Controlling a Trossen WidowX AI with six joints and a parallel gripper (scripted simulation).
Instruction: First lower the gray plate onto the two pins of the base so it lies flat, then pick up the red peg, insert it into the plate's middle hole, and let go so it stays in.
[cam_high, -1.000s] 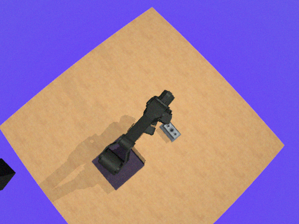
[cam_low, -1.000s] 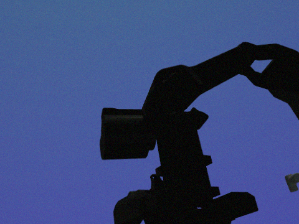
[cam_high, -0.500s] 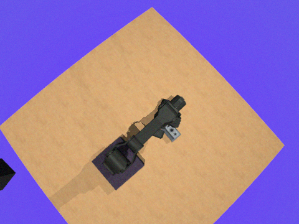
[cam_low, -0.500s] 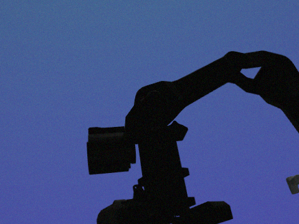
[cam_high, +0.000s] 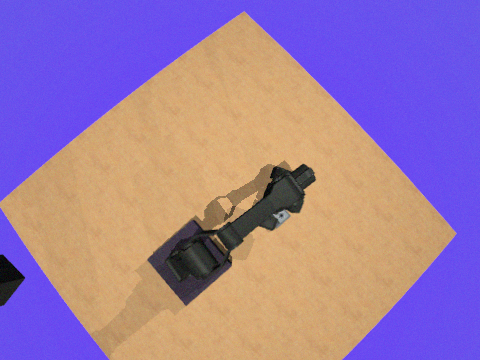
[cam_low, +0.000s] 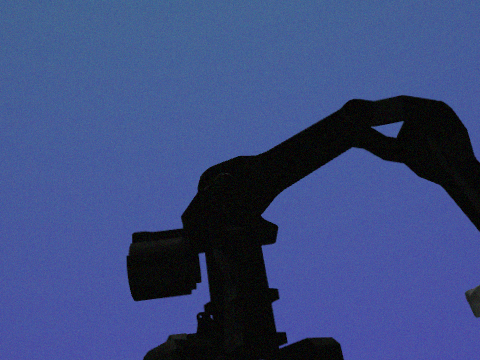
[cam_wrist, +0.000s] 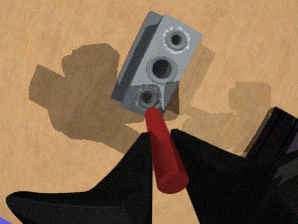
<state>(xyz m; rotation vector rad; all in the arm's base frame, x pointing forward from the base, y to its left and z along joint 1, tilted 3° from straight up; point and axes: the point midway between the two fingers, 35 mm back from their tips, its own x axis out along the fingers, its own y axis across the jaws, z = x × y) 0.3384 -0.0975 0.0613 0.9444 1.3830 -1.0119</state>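
My gripper tip is now 70 mm above the gray plate and 40 mm to the left of it. Also, from my gripper tip: base (110 mm below, 40 mm to the right); then red peg (right at my gripper tip).
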